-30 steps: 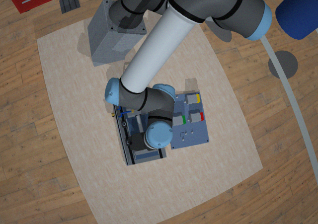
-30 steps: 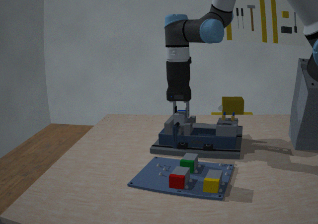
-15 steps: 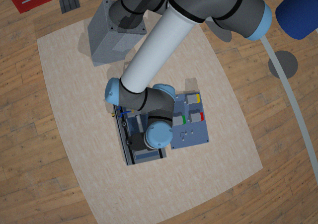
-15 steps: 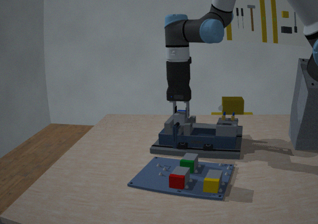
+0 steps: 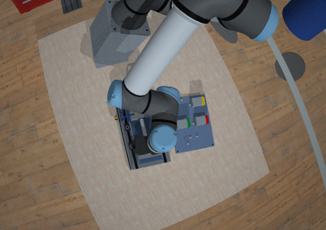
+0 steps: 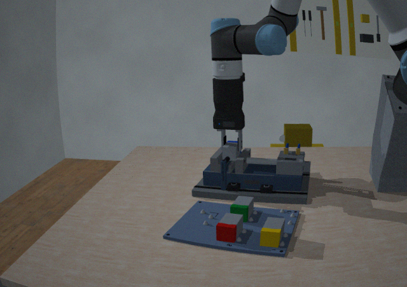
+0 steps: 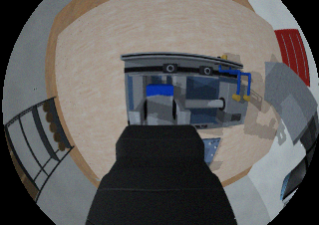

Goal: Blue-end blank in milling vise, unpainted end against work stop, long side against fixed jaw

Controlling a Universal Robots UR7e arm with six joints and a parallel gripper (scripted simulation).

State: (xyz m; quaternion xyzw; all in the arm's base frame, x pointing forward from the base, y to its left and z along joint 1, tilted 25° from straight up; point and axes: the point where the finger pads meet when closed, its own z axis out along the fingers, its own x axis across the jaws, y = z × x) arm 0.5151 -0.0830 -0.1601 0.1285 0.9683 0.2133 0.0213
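Right now my hand is 3 cm short of the fixed jaw and 4 cm above it. From my hand the other things lie so: milling vise (6 cm behind, 2 cm to the left, 8 cm below); then blue plate (1 cm behind, 24 cm to the left, 12 cm below); then green-ended blank (2 cm behind, 20 cm to the left, 10 cm below).
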